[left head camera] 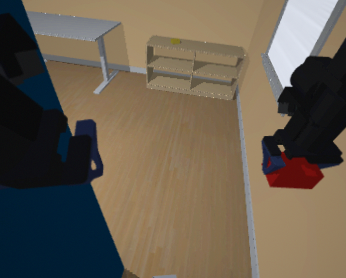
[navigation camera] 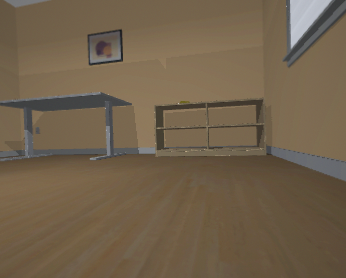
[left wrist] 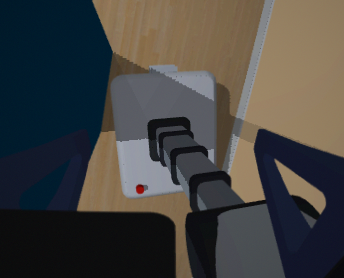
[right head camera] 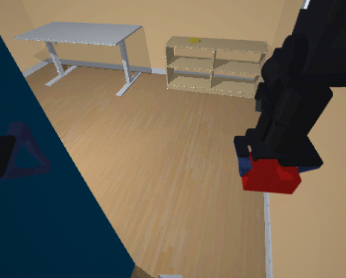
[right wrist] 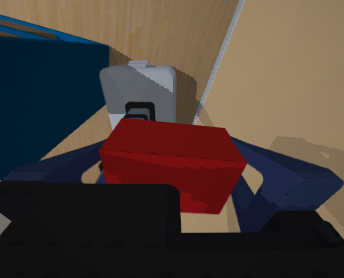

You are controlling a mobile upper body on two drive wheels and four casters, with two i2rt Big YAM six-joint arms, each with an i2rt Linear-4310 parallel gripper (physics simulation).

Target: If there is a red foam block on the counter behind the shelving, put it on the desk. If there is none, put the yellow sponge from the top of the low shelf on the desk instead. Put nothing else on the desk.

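Frame: origin at the left arm's base, x ahead, y left, z up, level; millimetres.
Seen in the pictures: left gripper, fingertip midpoint: point(left head camera: 67, 174) point(left wrist: 172, 138) point(right head camera: 23, 170); right gripper, fingertip midpoint: point(right head camera: 263, 174) point(right wrist: 172, 139).
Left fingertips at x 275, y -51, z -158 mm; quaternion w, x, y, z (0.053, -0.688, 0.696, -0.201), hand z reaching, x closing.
A point is followed by its place in that frame.
My right gripper point(left head camera: 299, 161) point(right head camera: 276, 164) point(right wrist: 172, 139) @(y -453, x 352, z -270 mm) is shut on a red foam block point(left head camera: 292, 176) @(y -432, x 311, z -230 mm) point(right head camera: 270, 178) @(y -442, x 311, z -226 mm) point(right wrist: 165, 165) @(y -449, x 362, z -225 mm), held in the air at the right of both head views. My left gripper point(left wrist: 172, 138) @(y -51, x 275, z -158 mm) is open, with nothing between its fingers. The grey desk point(left head camera: 75, 27) @(y 758, x 2821, z -690 mm) point(right head camera: 82, 32) @(y 1009, x 2908, z -690 mm) point(navigation camera: 60, 102) @(y 1075, x 2831, z -715 mm) stands at the far left. The yellow sponge point(left head camera: 175, 41) @(y -454, x 2720, z -771 mm) point(right head camera: 194, 40) @(y -456, x 2720, z -768 mm) point(navigation camera: 184, 102) @(y -450, x 2720, z -771 mm) lies on top of the low shelf point(left head camera: 220, 48) @(y -1022, x 2637, z -800 mm) point(right head camera: 235, 45) @(y -945, x 2615, z -800 mm) point(navigation camera: 207, 117) @(y -684, x 2527, z -979 mm), right of the desk. The counter does not show.
A large dark blue panel point(left head camera: 50, 220) @(y 54, x 307, z -367 mm) point(right head camera: 45, 205) @(y 48, x 329, z -372 mm) point(left wrist: 45, 60) @(y 48, x 331, z -293 mm) point(right wrist: 50, 85) @(y 57, x 297, z -766 mm) stands close at the left, beside my left arm. A wall with a window point(left head camera: 302, 30) @(y -1074, x 1357, z -227 mm) point(navigation camera: 310, 20) @(y -1118, x 1525, z -503 mm) runs along the right. My white base point(left wrist: 132, 170) @(y -27, x -147, z -1150 mm) point(right wrist: 115, 82) @(y -75, x 237, z -1150 mm) is between panel and wall. Wooden floor leads toward the desk and low shelf.
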